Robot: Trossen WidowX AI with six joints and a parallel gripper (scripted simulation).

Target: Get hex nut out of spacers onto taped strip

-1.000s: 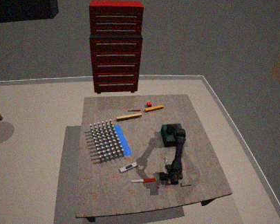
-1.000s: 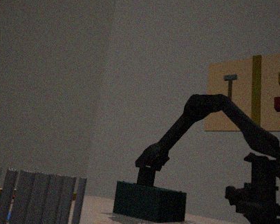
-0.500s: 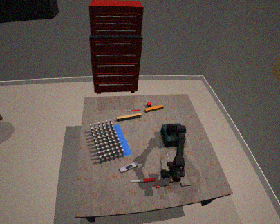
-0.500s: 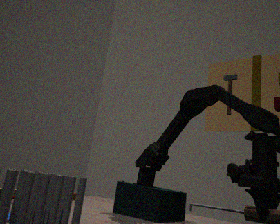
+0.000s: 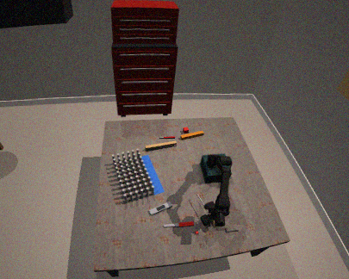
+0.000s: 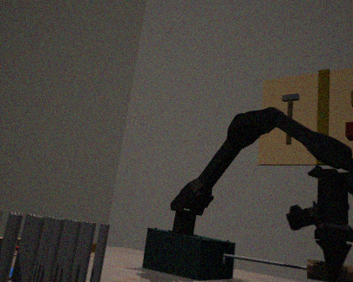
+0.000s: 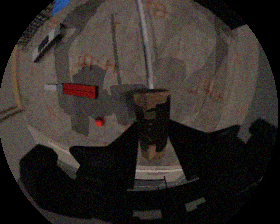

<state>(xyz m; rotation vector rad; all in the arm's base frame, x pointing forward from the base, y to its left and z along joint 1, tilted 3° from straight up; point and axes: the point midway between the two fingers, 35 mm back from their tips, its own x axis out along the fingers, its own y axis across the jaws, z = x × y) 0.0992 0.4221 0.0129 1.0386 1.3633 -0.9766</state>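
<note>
Right now the hook tool is 30 mm ahead of my gripper tip, 100 mm to the right of it and 10 mm above it. The rest, counted from my gripper tip: blue taped strip: 350 mm ahead, 460 mm to the right, 60 mm below; red bit: 100 mm ahead, 50 mm to the left, 50 mm below; orange block: 50 mm behind, 820 mm to the right, 50 mm below.
</note>
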